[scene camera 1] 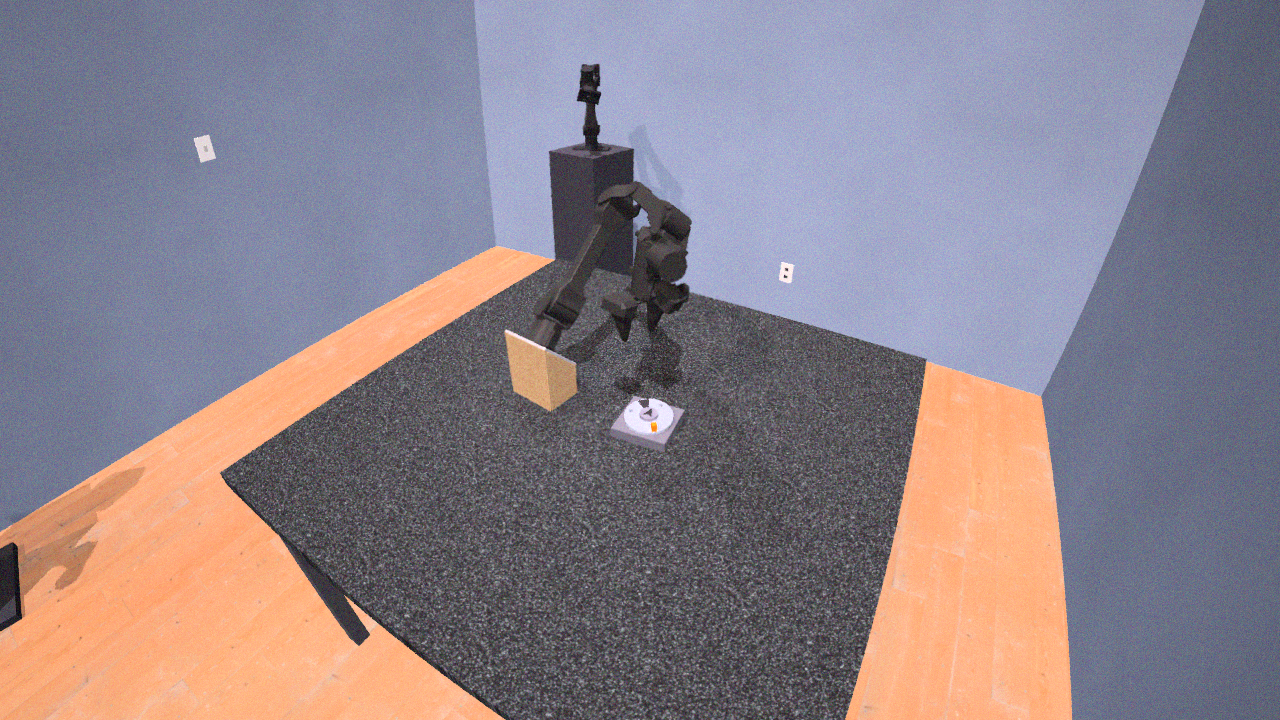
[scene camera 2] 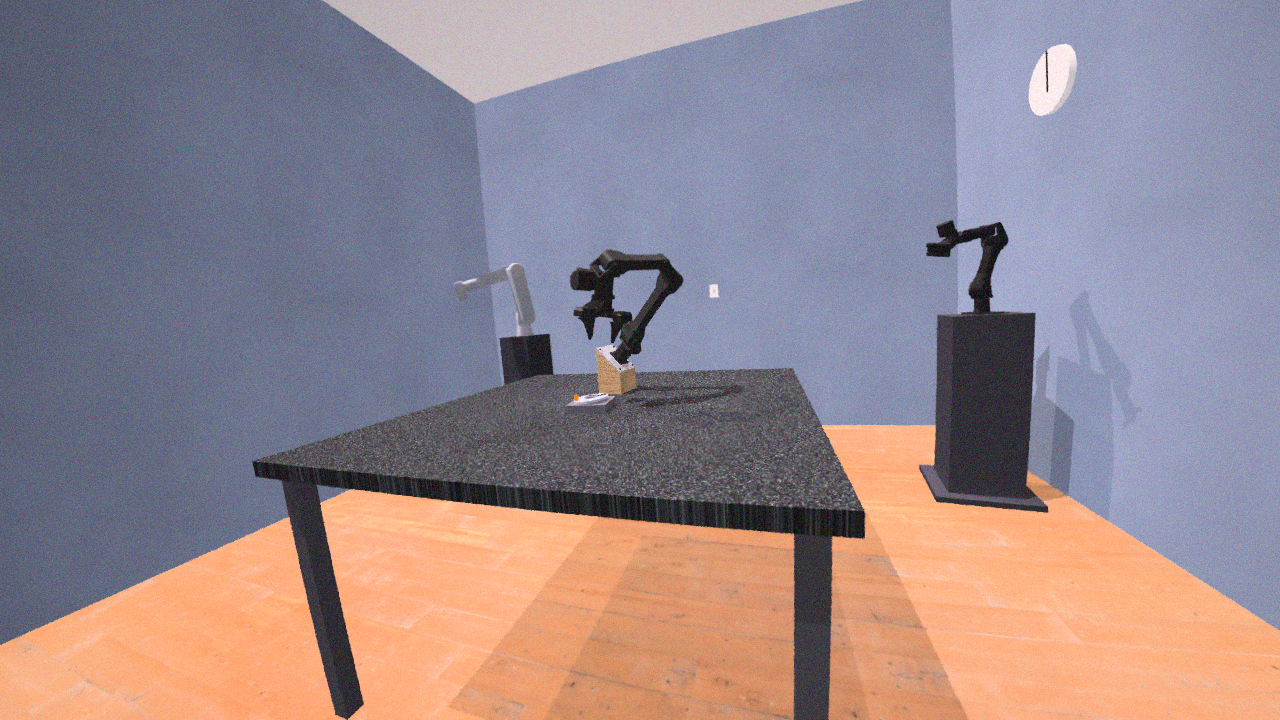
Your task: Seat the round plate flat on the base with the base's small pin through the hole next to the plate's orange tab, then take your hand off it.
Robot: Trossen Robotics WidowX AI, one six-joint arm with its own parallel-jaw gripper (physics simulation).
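The round white plate lies on the square grey base. Its orange tab is at the near side in the first view and at the left in the second. Dark marks show near the plate's middle. The small pin and the hole beside the tab are too small to make out, and whether the plate lies fully flat cannot be told. My gripper is open and empty, pointing down, well above the table and apart from the plate.
My arm stands on a wooden wedge-shaped block close to the base, on the dark speckled table. Another black arm stands on a pedestal away from the table.
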